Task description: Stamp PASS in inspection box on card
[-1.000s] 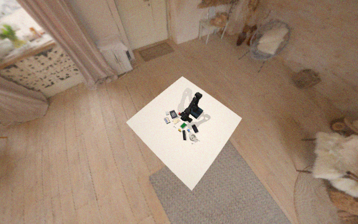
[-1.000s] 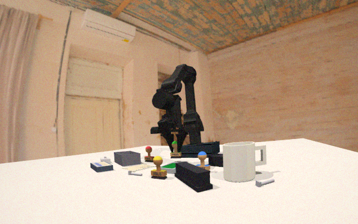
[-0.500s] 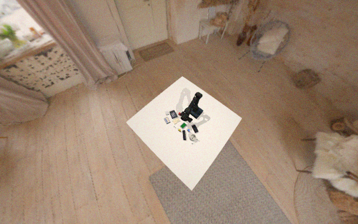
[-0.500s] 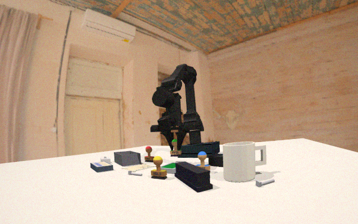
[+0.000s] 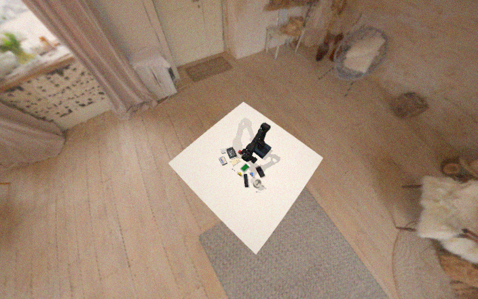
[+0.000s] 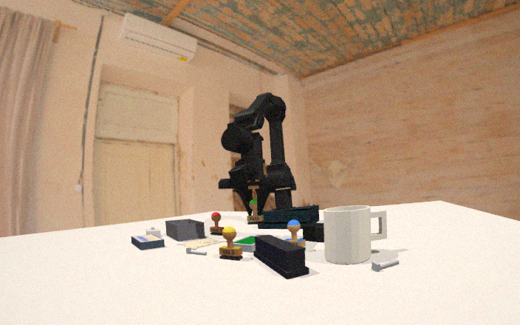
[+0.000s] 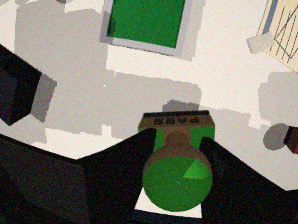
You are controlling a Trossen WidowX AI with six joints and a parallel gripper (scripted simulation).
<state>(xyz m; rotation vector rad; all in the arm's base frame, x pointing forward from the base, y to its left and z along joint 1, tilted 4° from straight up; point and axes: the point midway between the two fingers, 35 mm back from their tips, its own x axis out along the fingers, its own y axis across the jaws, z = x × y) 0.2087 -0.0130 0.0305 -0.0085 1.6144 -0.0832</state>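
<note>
The green ink pad is 90 mm ahead of my gripper tip, 30 mm to the left of it and 60 mm below it. Round my gripper tip: blue-knobbed stamp (100 mm ahead, 130 mm to the left, 40 mm below); then cream card (100 mm ahead, 100 mm to the right, 60 mm below); then red-knobbed stamp (20 mm behind, 130 mm to the right, 40 mm below).
</note>
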